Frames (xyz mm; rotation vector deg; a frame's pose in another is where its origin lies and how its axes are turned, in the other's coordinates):
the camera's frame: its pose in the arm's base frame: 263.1 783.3 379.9 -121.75 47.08 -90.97
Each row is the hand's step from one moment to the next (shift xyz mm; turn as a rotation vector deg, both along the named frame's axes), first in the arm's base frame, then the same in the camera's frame.
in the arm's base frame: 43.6 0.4 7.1 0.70 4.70 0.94
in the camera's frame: 13.6 -14.8 39.3 -2.18 -4.32 0.13
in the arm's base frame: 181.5 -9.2 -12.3 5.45 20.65 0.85
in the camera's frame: 32.8 -28.1 177.0 -11.54 -17.58 3.81
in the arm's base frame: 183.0 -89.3 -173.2 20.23 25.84 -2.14
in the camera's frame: -34.7 129.4 231.3 -14.16 -23.22 18.50
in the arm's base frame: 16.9 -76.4 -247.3 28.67 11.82 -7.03
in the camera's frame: -130.8 202.9 94.9 -7.11 -11.53 28.77
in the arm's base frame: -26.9 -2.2 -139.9 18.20 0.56 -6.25
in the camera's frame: -107.6 91.9 16.8 -1.38 -0.94 19.18
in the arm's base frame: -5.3 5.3 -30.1 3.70 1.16 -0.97
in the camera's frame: -26.7 15.3 3.8 -0.73 -1.17 3.75
